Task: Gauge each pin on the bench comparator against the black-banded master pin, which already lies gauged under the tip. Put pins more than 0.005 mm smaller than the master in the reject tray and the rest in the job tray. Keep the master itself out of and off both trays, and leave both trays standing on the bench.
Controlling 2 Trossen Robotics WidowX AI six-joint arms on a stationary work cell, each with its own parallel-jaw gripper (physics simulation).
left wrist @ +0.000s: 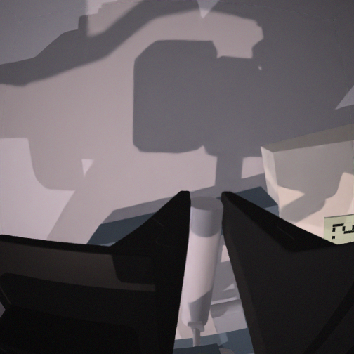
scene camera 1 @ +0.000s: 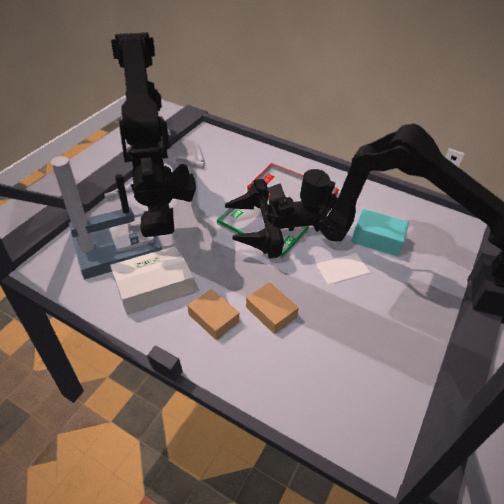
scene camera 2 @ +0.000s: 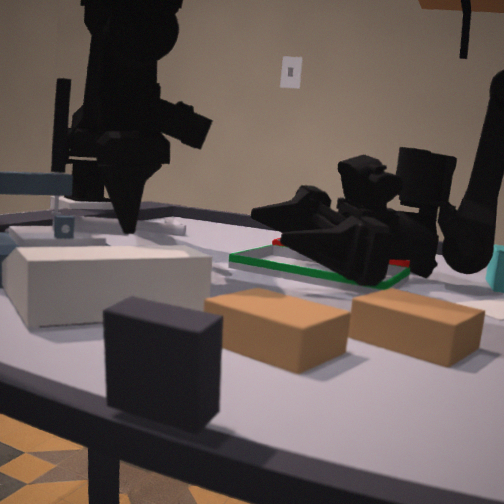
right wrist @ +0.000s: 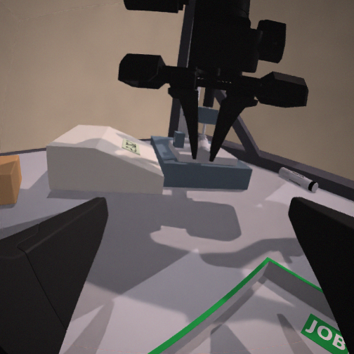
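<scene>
The left gripper is shut on a plain pale pin over the blue comparator. The pin's far end is close to the thin spindle; contact with the anvil cannot be told. A white pin with a black band lies on the bench right of the comparator in the right wrist view. The right gripper is open and empty beside the green job tray. The red reject tray stands behind it, partly hidden.
A white readout box stands beside the comparator; its digits are unclear. Two orange blocks, a dark block, a teal block and a paper sheet are on the bench.
</scene>
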